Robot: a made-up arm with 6 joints.
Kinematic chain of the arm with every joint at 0, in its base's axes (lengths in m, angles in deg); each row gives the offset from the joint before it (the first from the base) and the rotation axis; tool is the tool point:
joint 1: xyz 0 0 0.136 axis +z
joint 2: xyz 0 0 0 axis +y
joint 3: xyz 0 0 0.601 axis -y
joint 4: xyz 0 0 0 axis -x
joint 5: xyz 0.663 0 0 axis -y
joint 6: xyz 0 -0.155 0 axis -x
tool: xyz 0 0 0
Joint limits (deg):
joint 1: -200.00..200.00
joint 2: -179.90..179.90
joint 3: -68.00..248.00
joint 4: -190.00..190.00
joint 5: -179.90..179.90
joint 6: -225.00..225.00
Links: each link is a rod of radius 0.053 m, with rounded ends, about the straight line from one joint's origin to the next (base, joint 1, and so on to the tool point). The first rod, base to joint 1, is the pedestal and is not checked.
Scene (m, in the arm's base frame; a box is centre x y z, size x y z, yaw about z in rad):
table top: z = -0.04
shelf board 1: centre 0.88 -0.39 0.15 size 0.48 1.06 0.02 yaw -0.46
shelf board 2: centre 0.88 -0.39 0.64 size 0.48 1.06 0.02 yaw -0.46
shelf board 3: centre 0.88 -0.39 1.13 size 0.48 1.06 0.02 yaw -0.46
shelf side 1: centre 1.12 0.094 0.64 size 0.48 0.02 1 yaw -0.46
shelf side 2: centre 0.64 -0.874 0.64 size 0.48 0.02 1 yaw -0.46
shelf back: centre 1.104 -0.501 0.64 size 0.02 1.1 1 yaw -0.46
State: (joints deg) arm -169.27 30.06 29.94 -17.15 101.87 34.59
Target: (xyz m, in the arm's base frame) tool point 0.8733 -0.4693 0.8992
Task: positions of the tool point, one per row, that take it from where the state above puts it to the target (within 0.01 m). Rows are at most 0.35 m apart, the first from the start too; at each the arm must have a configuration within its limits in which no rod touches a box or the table.
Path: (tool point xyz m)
1: -0.8661 -0.3307 0.6632
2: -0.6736 -0.5596 0.7125
3: -0.4296 -0.7002 0.7569
4: -0.1706 -0.7455 0.7960
5: 0.0693 -0.7029 0.8299
6: 0.2628 -0.5907 0.8585
7: 0.3932 -0.4344 0.8816
8: 0.4550 -0.2620 0.8992
9: 0.5718 -0.3110 0.9477
10: 0.6853 -0.3637 0.9629
11: 0.7880 -0.4174 0.9459
12: 0.8733 -0.4693 0.8992

